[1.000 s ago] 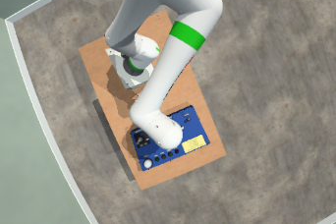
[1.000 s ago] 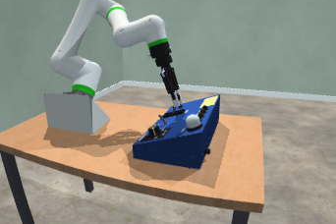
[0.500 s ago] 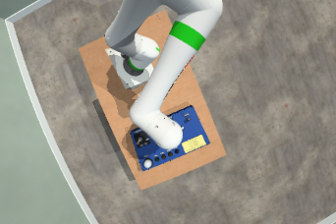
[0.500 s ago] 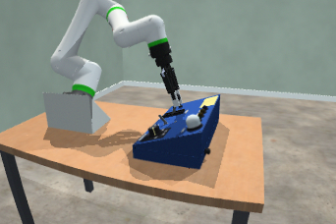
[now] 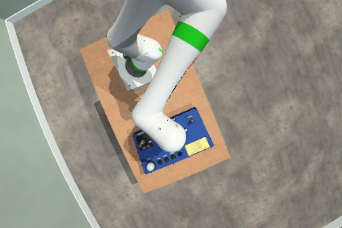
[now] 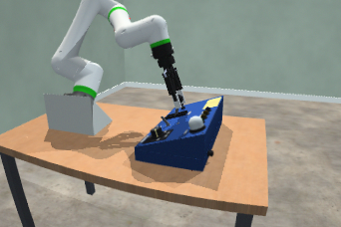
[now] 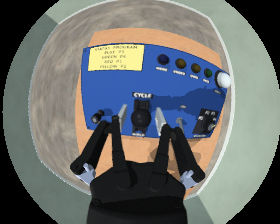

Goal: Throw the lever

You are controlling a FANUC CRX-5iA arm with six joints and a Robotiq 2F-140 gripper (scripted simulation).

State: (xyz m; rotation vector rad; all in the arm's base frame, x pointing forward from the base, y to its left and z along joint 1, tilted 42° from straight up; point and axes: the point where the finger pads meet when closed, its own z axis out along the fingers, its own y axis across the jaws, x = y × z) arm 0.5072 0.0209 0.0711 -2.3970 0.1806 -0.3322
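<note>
Right now the black ball-topped lever is 40 mm below my hand and 10 mm behind it. Round my hand: small black toggle: 120 mm to the left, 60 mm below, 20 mm behind; blue sloped console: 80 mm below, 70 mm to the right, 20 mm ahead.
</note>
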